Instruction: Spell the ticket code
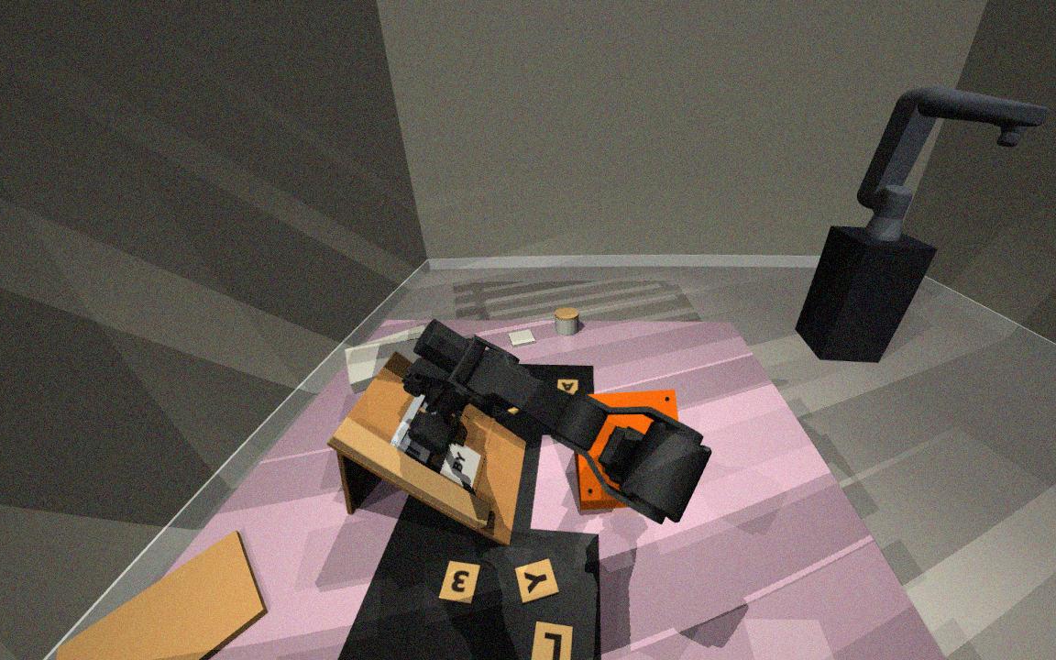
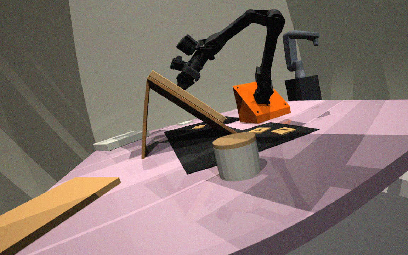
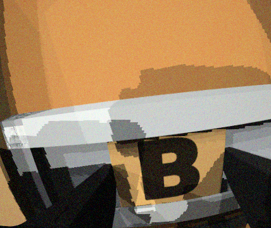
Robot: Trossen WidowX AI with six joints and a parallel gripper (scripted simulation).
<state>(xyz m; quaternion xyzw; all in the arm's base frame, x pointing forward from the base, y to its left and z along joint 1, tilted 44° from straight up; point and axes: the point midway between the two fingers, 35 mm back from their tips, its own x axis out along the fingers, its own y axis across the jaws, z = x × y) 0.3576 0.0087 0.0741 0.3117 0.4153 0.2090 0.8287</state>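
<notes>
My gripper tip is now 7 cm past the white ticket, 7 cm above it and 2 cm to the right of it. The rest, counted from my gripper tip: black mat (18 cm below, 16 cm behind, 4 cm to the right); then b tile (right at my gripper tip); then 3 tile (18 cm to the left, 17 cm below, 11 cm behind).
</notes>
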